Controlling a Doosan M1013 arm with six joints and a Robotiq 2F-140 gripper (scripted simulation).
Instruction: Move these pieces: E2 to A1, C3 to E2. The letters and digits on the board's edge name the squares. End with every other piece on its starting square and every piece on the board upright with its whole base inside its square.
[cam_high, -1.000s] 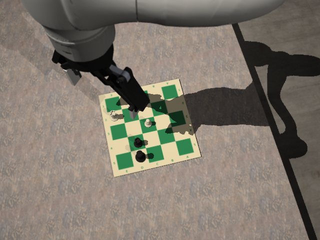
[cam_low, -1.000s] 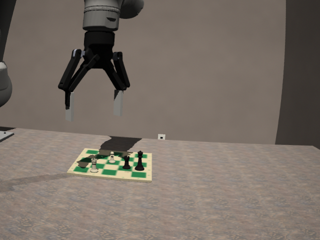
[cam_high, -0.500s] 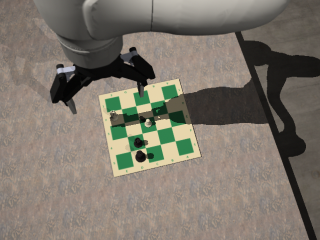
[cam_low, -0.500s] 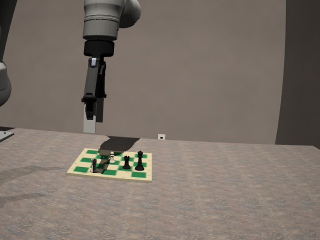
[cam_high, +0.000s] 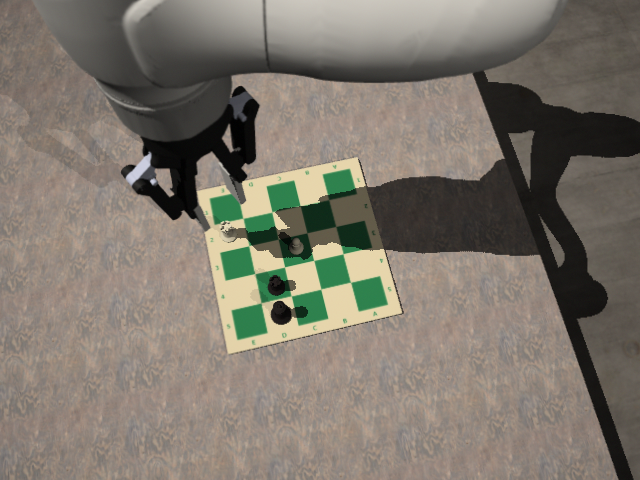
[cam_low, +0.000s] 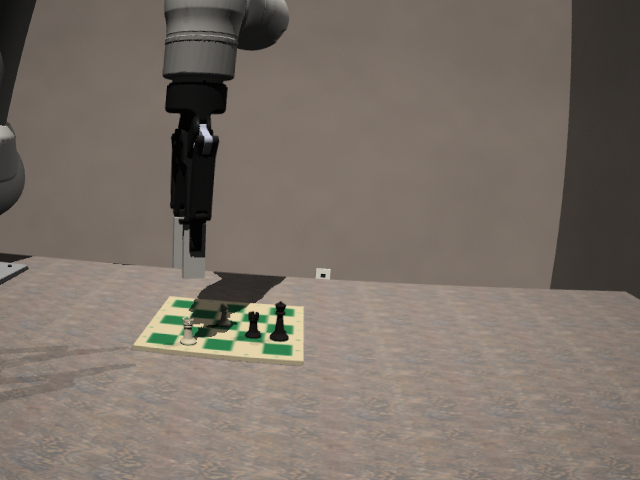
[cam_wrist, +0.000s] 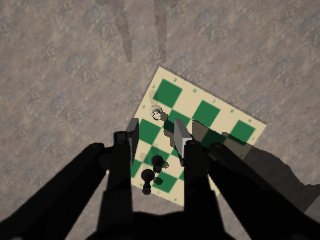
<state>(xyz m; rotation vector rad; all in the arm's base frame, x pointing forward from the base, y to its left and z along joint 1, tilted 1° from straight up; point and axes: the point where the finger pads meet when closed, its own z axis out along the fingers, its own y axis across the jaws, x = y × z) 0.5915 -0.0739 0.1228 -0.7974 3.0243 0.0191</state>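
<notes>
Now: the white piece 11 cm below my hand. From my hand the other things lie so: white pawn (11 cm below, 8 cm to the left, 3 cm ahead); then black queen (11 cm ahead, 10 cm below, 5 cm to the left); then chessboard (13 cm below, 8 cm to the left, 4 cm ahead).
</notes>
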